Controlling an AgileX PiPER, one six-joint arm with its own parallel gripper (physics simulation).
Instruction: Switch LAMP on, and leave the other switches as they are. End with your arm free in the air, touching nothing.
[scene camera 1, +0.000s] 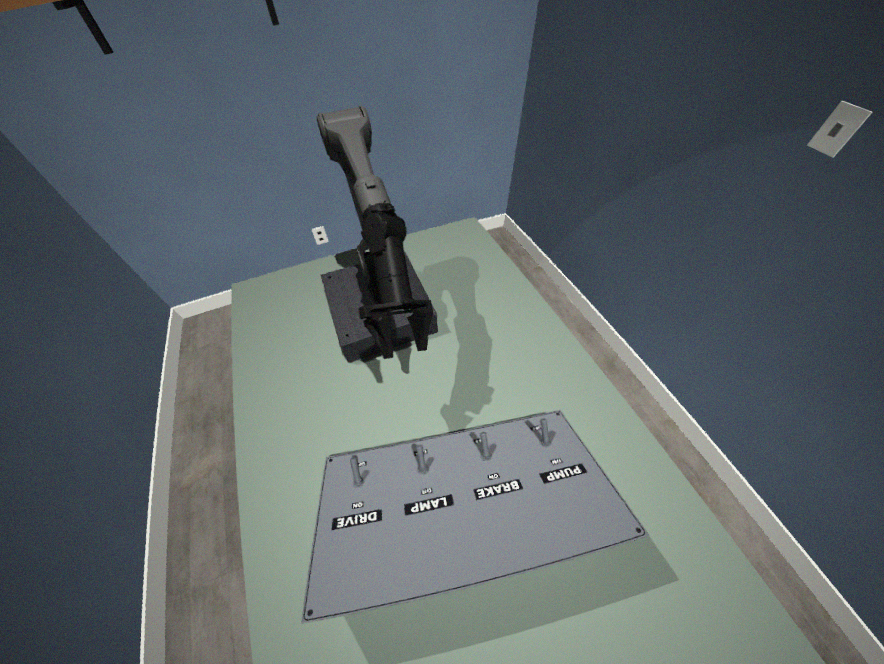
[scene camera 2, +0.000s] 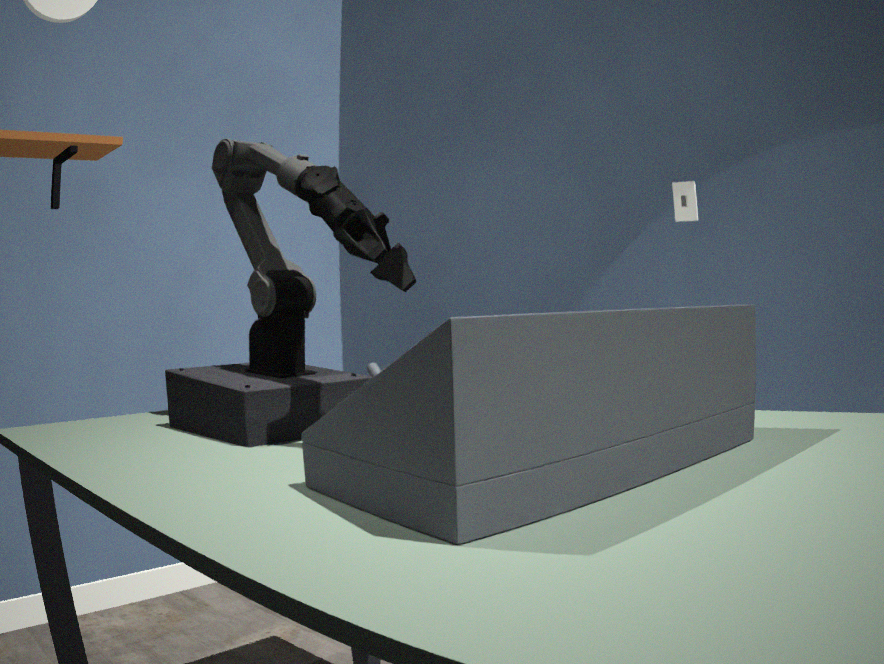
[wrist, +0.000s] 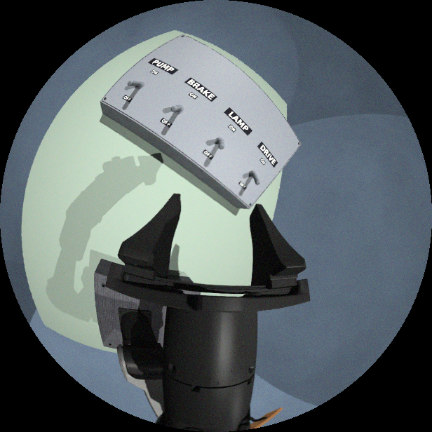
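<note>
The grey sloped switch panel (scene camera 1: 471, 553) (scene camera 2: 600, 393) (wrist: 230, 82) carries PUMP, BRAKE, LAMP and DRIVE levers. The LAMP lever (scene camera 1: 423, 459) (wrist: 217, 144) appears to lean toward its OFF mark, on the robot's side. The DRIVE lever (scene camera 1: 357, 471) (wrist: 252, 175), BRAKE lever (scene camera 1: 485, 446) (wrist: 175, 109) and PUMP lever (scene camera 1: 545, 432) (wrist: 133, 84) appear to lean the same way. My gripper (scene camera 1: 405, 352) (scene camera 2: 408, 286) (wrist: 217, 205) is open and empty, in the air between the robot base and the panel, apart from the levers. In scene camera 2 the panel's body hides most of the levers.
The dark robot base (scene camera 1: 341, 303) (scene camera 2: 207, 407) (wrist: 103, 310) stands on the green table (scene camera 1: 285, 400) (scene camera 2: 214, 500) (wrist: 60, 200) behind the gripper. Blue walls surround the table. A wooden shelf (scene camera 2: 57, 145) is on the wall behind the arm.
</note>
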